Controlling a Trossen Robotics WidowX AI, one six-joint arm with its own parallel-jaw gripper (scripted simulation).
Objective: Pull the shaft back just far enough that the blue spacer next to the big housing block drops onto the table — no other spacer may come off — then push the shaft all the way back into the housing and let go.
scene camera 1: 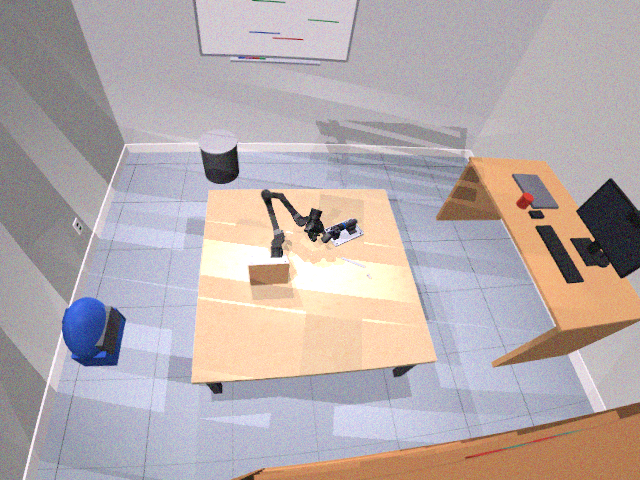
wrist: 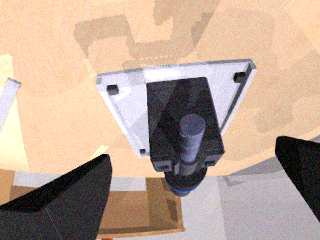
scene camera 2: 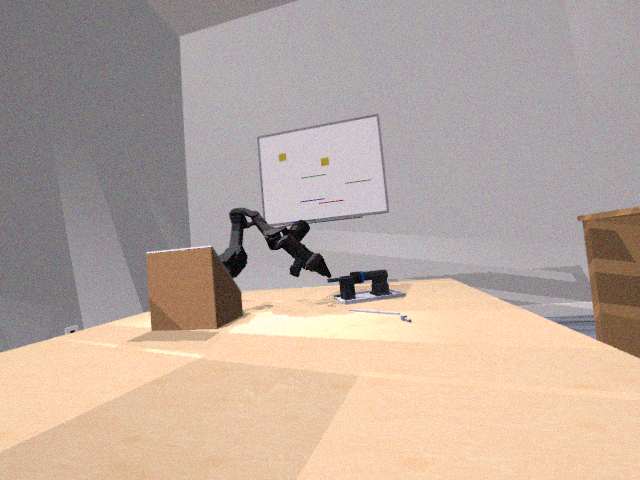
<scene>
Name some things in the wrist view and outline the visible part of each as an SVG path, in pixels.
My gripper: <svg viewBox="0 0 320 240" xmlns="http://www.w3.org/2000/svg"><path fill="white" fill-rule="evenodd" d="M109 153L101 153L95 159L81 164L80 167L72 169L72 171L57 177L57 179L53 179L53 181L49 181L45 185L41 185L35 191L27 192L15 200L8 201L7 204L1 204L0 240L96 240L97 235L99 235L97 231L99 231L100 221L104 216L104 209L108 203L109 189L111 189L112 163ZM276 137L275 155L277 160L283 165L285 173L292 180L293 185L299 189L300 195L303 196L313 215L320 221L320 143L301 140L291 136Z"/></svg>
A dark shaft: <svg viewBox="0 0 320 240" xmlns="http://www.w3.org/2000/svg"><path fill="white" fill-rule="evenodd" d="M197 113L188 113L188 115L181 117L179 157L181 161L188 161L188 163L189 161L196 160L205 127L207 127L203 116L197 115Z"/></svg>
</scene>
